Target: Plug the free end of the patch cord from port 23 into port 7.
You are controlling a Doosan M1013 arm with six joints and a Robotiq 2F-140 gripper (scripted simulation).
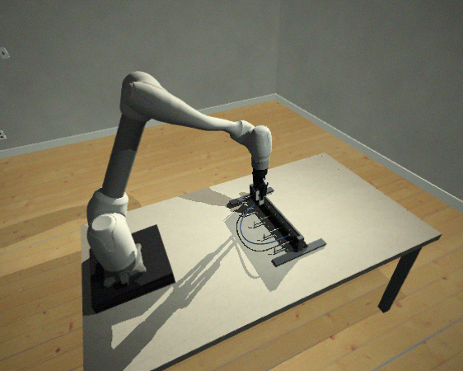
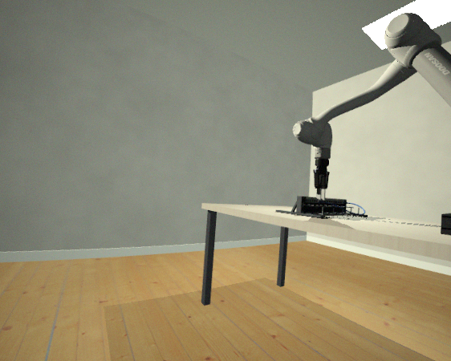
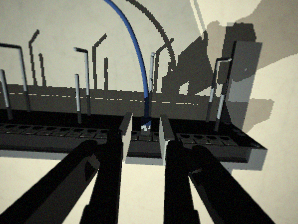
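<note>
My gripper is now 4 cm above the cord plug and 1 cm short of it.
</note>
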